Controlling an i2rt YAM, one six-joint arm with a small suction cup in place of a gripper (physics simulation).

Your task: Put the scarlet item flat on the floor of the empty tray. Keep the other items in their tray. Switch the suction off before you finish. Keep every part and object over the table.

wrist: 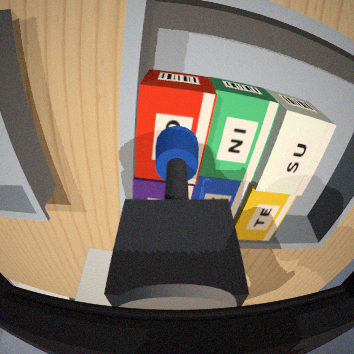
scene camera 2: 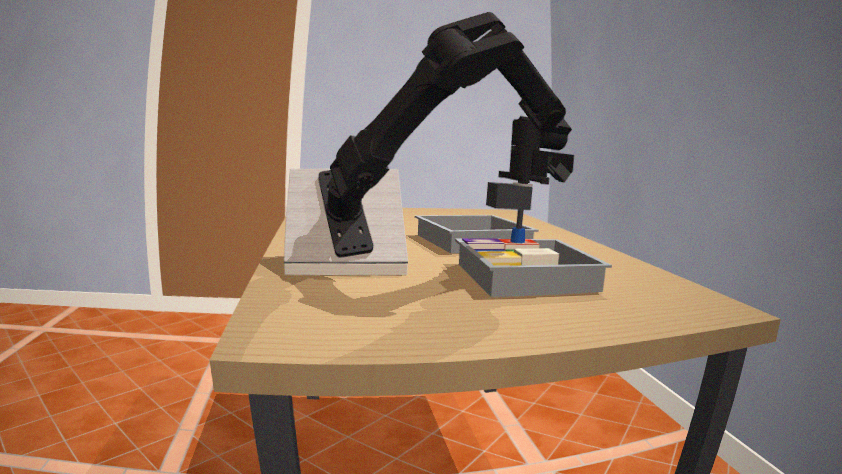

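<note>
The scarlet box lies flat in the near tray, level with its neighbours. My suction gripper points down, and its blue cup appears pressed on the scarlet box's top, over part of the label. The contact face is hidden. In the same tray are a green box, a white box, a purple box, a blue box and a yellow box. The empty tray stands apart behind it.
The arm's base stands on a pale raised block on the wooden table. The walls of both trays stand up around their floors, with a narrow strip of table between the trays. The table's near edge lies in front of the items' tray.
</note>
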